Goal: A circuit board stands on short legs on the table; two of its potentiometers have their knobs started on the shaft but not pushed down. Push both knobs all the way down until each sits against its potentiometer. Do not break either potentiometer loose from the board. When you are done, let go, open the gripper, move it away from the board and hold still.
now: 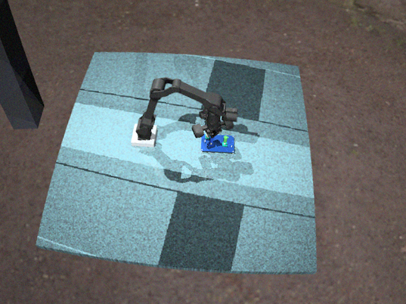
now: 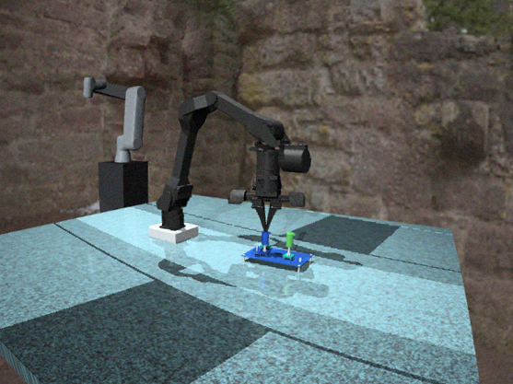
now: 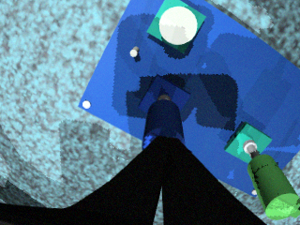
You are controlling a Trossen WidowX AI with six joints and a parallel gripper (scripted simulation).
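Right now the blue knob is 1 cm below my gripper tip. The rest, counted from my gripper tip: green knob 7 cm ahead, 1 cm below.
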